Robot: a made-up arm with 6 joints.
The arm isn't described. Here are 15 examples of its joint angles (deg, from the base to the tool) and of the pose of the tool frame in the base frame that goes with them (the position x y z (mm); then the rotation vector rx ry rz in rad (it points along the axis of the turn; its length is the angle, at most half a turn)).
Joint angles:
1: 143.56 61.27 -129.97 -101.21 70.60 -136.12
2: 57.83 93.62 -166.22 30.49 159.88 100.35
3: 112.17 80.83 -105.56 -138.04 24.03 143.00
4: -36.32 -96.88 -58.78 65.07 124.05 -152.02
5: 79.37 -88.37 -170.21 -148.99 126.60 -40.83
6: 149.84 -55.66 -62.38 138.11 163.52 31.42
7: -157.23 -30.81 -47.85 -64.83 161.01 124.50
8: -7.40 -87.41 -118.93 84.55 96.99 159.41
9: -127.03 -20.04 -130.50 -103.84 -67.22 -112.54
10: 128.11 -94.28 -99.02 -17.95 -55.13 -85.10
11: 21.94 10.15 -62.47 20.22 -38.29 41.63
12: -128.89 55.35 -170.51 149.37 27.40 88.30
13: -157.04 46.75 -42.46 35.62 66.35 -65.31
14: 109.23 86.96 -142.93 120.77 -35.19 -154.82
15: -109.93 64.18 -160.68 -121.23 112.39 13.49
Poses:
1: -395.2 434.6 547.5 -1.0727 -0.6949 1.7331
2: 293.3 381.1 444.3 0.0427 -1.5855 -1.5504
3: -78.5 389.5 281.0 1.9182 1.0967 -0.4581
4: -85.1 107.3 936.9 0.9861 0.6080 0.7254
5: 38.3 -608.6 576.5 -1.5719 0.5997 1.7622
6: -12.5 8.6 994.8 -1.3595 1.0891 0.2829
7: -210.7 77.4 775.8 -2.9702 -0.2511 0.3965
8: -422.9 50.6 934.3 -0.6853 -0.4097 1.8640
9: -30.2 -34.9 1003.5 -1.1814 0.7118 -0.4409
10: 280.9 -303.4 805.6 -1.3096 0.8078 -0.6418
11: 403.4 27.6 762.3 -2.0281 0.2914 0.6658
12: -384.4 -343.4 856.5 -0.5886 -1.2190 -0.8300
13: -213.6 -15.6 301.8 -0.8065 0.4909 0.5824
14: 22.0 511.9 448.0 1.6595 0.8189 0.1363
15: -315.4 -474.8 815.7 -2.0643 -1.8275 -1.2303
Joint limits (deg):
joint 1: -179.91..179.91
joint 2: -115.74..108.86
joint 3: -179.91..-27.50
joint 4: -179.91..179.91
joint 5: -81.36..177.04
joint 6: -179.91..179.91
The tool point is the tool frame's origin. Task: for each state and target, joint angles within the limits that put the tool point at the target. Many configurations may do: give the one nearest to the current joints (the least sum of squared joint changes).
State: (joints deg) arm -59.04 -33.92 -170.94 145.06 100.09 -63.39
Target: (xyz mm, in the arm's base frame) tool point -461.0 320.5 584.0
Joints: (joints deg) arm -35.70 -78.33 -179.91 147.99 143.27 -66.68
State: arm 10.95 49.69 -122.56 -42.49 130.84 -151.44
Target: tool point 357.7 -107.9 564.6
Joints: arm -2.55 32.51 -87.46 -36.55 154.26 -152.54
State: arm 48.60 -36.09 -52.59 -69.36 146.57 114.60
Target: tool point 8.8 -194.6 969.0
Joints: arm 39.23 -75.58 -81.29 -77.95 150.08 111.66
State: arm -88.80 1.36 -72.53 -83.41 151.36 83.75
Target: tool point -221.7 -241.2 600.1
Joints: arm -103.43 16.13 -52.29 -77.08 150.47 84.04
